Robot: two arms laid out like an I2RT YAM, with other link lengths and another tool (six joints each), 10 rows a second.
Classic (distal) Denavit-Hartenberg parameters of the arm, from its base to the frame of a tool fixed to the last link. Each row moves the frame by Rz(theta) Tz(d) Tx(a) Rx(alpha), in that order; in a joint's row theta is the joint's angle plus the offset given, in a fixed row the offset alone. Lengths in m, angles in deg.
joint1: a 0.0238  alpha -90  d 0.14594  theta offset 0
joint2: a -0.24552  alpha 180  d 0  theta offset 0
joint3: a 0.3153  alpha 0  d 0  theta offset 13.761
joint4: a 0.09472  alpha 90  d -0.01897  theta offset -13.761
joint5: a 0  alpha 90  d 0.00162  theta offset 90
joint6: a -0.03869  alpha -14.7  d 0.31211  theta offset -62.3
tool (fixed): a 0  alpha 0  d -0.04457  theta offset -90
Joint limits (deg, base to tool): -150..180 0..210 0..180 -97..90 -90..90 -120..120
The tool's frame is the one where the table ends.
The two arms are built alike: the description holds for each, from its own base.
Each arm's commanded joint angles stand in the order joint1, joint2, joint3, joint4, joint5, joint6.
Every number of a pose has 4 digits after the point.
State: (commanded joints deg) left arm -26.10 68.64 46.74 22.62 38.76 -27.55; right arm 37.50 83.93 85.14 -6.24 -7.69 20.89
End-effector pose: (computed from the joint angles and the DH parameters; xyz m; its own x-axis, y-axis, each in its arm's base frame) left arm 0.4398 -0.3720 0.2936 0.9834 0.1812 0.0126 -0.0137 0.0044 0.9999; right arm 0.4648 0.4716 0.4216 -0.2251 0.6693 0.7081 0.5778 -0.4935 0.6501
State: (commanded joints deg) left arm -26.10 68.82 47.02 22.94 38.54 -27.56; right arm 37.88 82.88 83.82 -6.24 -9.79 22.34
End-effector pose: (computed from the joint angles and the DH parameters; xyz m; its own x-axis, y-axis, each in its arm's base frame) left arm 0.4417 -0.3719 0.2967 0.9826 0.1851 0.0183 -0.0201 0.0077 0.9998; right arm 0.4500 0.4781 0.4192 -0.2348 0.6476 0.7249 0.6130 -0.4801 0.6275
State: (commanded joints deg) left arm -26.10 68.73 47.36 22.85 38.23 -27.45; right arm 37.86 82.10 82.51 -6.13 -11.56 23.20
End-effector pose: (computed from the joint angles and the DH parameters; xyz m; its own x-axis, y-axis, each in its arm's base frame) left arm 0.4432 -0.3713 0.3008 0.9814 0.1905 0.0248 -0.0271 0.0095 0.9996; right arm 0.4407 0.4810 0.4142 -0.2397 0.6351 0.7343 0.6384 -0.4667 0.6120
